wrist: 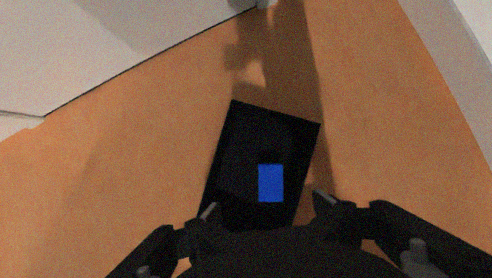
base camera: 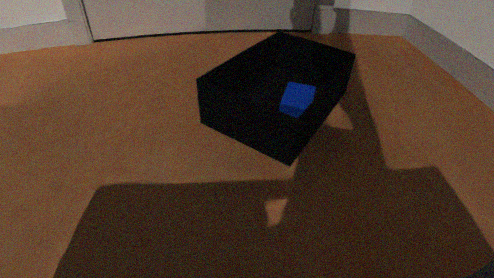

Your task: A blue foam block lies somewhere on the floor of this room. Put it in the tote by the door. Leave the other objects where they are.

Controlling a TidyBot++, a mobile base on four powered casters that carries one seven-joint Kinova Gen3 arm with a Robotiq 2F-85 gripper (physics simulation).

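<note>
A blue foam block lies inside the black tote. The tote stands on the floor near the door, turned at an angle, and its inside is very dark. My gripper is open and empty, high above the tote in the wrist view, with the block showing between and beyond its spread fingertips. The gripper does not show in the base camera view.
A pale door is behind the tote, with a wall and its skirting on the right. Orange-brown floor surrounds the tote. Dark shadows fall across the floor in front of the tote and beside it.
</note>
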